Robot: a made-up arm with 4 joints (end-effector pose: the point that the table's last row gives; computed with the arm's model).
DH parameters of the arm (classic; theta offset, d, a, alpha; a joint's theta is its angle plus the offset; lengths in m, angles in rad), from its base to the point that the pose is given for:
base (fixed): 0 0 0 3.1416
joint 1: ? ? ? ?
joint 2: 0 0.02 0.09 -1.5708
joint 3: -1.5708 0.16 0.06 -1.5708
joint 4: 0 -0.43 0.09 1.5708
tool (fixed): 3.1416 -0.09 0 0
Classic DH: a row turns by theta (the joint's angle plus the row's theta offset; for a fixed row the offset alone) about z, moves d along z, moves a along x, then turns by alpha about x.
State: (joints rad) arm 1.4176 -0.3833 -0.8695 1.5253
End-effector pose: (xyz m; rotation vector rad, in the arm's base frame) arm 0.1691 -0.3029 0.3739 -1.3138 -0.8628 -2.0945
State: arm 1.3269 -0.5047 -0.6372 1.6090
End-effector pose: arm 0.2195 -0.2160 0.4283 -1.1010 -1.1767 -1.9203
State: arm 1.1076 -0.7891 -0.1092 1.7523
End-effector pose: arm 0.1768 0.0085 0.5478 -0.4920 -1.8183 -1.5513
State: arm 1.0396 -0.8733 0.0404 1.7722
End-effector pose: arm 0.1256 0.0636 0.5694 -0.2789 -1.9667 -1.4497
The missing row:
joint 1: 1.5708 -0.25 0.01 -1.5708
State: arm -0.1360 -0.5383 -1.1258 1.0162
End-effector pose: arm 0.3411 0.1245 0.3440 -0.0749 -0.5876 -1.0752
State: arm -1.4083 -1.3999 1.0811 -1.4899
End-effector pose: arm 0.1735 -0.5081 0.2653 -0.0705 0.7153 2.8334
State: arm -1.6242 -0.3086 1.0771 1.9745
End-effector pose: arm -0.0930 -0.3766 0.4074 2.5411 -0.4507 1.1693
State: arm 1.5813 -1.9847 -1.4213 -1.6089
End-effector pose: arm -0.2938 -0.3803 0.2570 2.9160 -0.0572 0.6694
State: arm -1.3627 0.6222 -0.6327 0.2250
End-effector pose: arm -0.2570 0.1885 0.0988 -0.2666 -0.7473 0.7492
